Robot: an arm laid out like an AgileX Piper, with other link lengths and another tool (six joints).
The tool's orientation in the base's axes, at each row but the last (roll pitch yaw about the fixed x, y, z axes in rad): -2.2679, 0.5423, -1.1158; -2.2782, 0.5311, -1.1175; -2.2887, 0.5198, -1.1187; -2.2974, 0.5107, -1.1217
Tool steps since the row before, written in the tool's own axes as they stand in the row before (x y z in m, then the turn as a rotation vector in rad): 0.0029, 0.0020, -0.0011, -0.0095, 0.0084, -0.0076; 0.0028, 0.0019, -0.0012, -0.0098, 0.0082, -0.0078; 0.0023, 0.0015, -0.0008, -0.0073, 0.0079, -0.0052; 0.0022, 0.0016, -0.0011, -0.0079, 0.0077, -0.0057
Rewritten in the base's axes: -0.0010, -0.0028, -0.0022, -0.0140, 0.0031, 0.0036; -0.0010, -0.0028, -0.0020, -0.0141, 0.0032, 0.0040; -0.0007, -0.0022, -0.0017, -0.0115, 0.0028, 0.0014; -0.0010, -0.0023, -0.0015, -0.0119, 0.0030, 0.0021
